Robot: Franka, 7 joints.
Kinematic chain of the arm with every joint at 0, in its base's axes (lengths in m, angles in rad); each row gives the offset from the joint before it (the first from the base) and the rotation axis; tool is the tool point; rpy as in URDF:
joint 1: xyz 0 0 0.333 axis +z
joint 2: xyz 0 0 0 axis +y
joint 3: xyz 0 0 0.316 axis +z
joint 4: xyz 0.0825 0 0 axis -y
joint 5: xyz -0.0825 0 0.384 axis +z
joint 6: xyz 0 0 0 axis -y
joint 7: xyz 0.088 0 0 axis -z
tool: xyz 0 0 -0.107 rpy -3.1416 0 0
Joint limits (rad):
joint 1: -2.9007..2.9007
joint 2: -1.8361..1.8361
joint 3: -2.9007..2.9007
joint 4: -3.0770..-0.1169
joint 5: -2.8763..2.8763
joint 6: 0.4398..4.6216
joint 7: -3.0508..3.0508
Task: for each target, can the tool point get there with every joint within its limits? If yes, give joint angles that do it. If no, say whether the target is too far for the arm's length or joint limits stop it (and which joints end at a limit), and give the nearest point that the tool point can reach.
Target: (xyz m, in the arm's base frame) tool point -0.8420 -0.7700 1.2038
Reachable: no: too far | nearest point -0.5033 -0.4602 0.8535 | short by 0.577 m
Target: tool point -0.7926 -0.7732 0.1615
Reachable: no: too far | nearest point -0.6069 -0.5920 0.2017 | short by 0.263 m
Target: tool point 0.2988 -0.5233 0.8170
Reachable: yes | joints 1.1766 -0.7082 -1.6724 -0.9997 -2.0889 3.2163 -2.0452
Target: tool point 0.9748 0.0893 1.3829
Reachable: no: too far | nearest point 0.5826 0.0534 0.9605 | short by 0.578 m
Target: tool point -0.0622 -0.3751 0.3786
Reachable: yes | joints -1.1860 0.0785 -0.8592 -2.3041 -2.1858 4.1284 0.3334
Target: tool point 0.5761 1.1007 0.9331
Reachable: no: too far | nearest point 0.3582 0.6844 0.7061 | short by 0.522 m
